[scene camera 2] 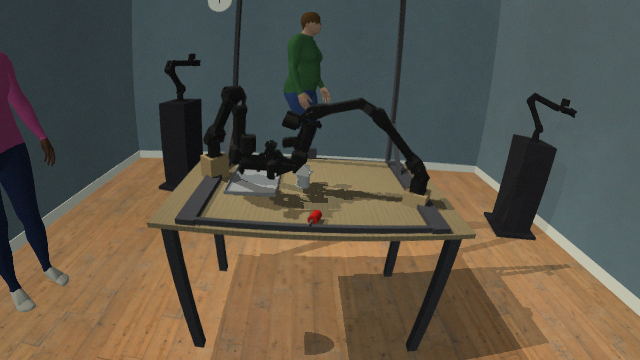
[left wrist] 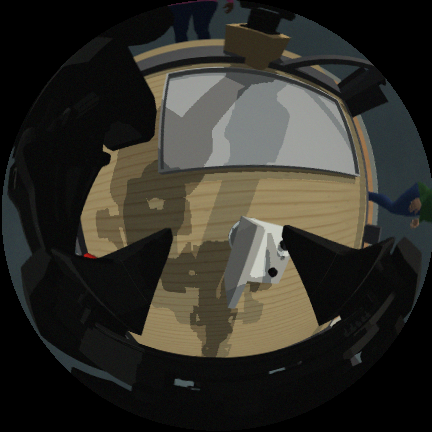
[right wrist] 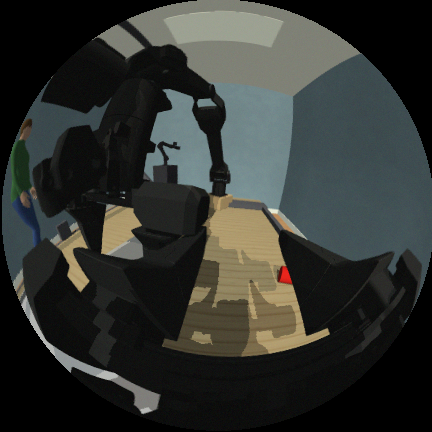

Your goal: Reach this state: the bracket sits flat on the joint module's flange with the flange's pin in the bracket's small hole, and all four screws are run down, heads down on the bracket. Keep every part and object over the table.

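Frame: origin at the left arm's base, x ahead, y left, z up, level; millimetres.
Seen in the pictures: left gripper, fingertip midpoint: (left wrist: 227,232); right gripper, fingertip midpoint: (scene camera 2: 297,165) (left wrist: 52,273) (right wrist: 243,233); left arm's base at its link origin: (scene camera 2: 418,191) (right wrist: 218,194); right arm's base at its link origin: (scene camera 2: 214,155).
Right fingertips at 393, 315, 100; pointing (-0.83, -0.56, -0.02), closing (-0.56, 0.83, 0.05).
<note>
Pixels of each thing's top centre, then the offset from my right fingertips to it, as dx, dy, dz.
- white joint module at its top centre: (left wrist: 262,253) (scene camera 2: 303,171) +75, -153, -92
- red-handled screwdriver at its top centre: (right wrist: 305,270) (left wrist: 83,264) (scene camera 2: 313,215) -142, +94, -118
- grey tray at its top centre: (left wrist: 285,107) (scene camera 2: 256,172) +303, -100, -140
The pale bracket (left wrist: 257,250) sits on top of the white joint module (scene camera 2: 303,179) (left wrist: 233,234). Its upright plate faces left in the left wrist view, and two dark round spots show on its flat part; whether they are screw heads or holes is unclear. The flange pin and any other screws cannot be made out. My left gripper (left wrist: 227,232) is open and empty above the bracket, its right finger overlapping the bracket's edge in view. My right gripper (right wrist: 243,233) is partly open and empty, held level at the module's left in scene camera 2. A red-handled screwdriver (scene camera 2: 315,216) (left wrist: 90,256) (right wrist: 285,275) lies near the front edge.
A grey tray (scene camera 2: 250,193) (left wrist: 260,167) lies at the left of the table, below my right arm. Dark rails (scene camera 2: 310,227) border the table. The two arms are close together above the module, with the left hand beside the right fingers in the right wrist view.
</note>
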